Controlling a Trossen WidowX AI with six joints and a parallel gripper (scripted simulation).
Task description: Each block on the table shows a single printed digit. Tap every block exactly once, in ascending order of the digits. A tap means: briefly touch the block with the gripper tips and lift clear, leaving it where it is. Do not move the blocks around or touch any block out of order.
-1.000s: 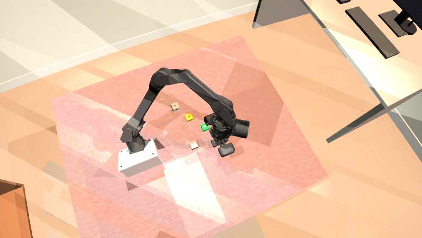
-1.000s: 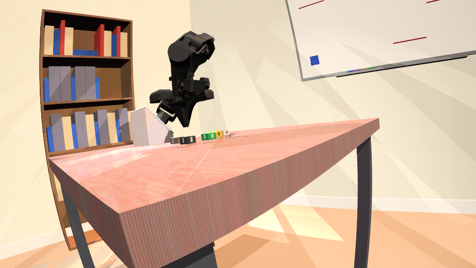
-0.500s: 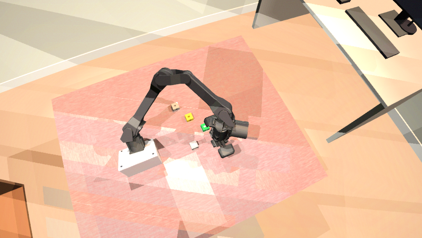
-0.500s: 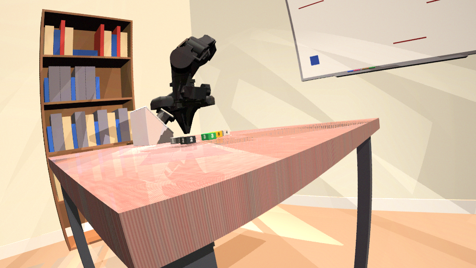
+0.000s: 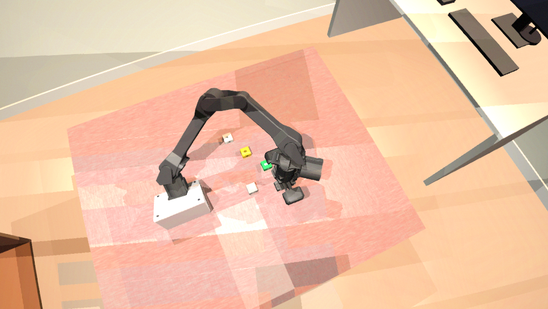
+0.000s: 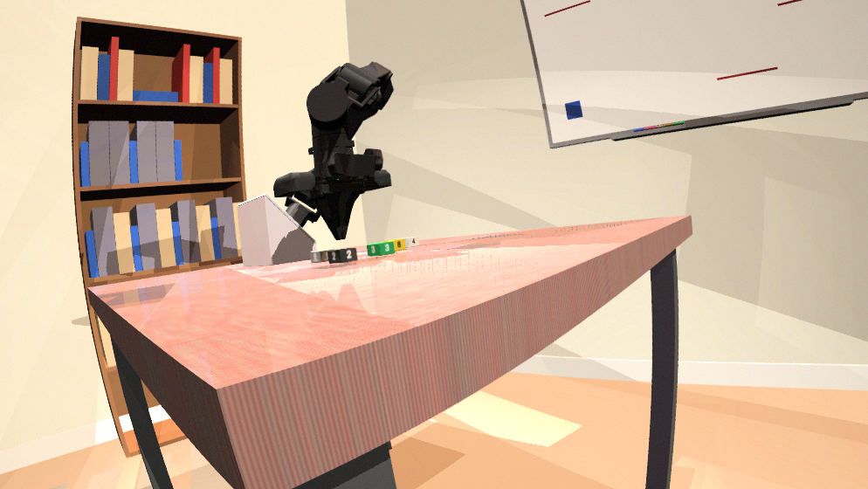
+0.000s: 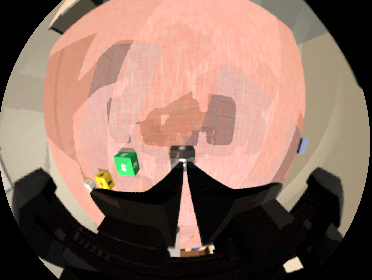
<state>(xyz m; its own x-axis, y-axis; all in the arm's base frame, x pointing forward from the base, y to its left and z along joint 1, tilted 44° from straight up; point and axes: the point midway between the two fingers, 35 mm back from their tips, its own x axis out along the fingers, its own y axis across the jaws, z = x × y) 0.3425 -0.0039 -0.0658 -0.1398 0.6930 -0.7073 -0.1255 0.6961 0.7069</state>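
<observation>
Now: gripper tip 2 cm above the black block. From my gripper tip the other things lie so: green block (9 cm to the left, 3 cm behind, 2 cm below); then yellow block (16 cm to the left, 9 cm behind, 2 cm below); then white block (23 cm to the left, 14 cm behind, 2 cm below).
</observation>
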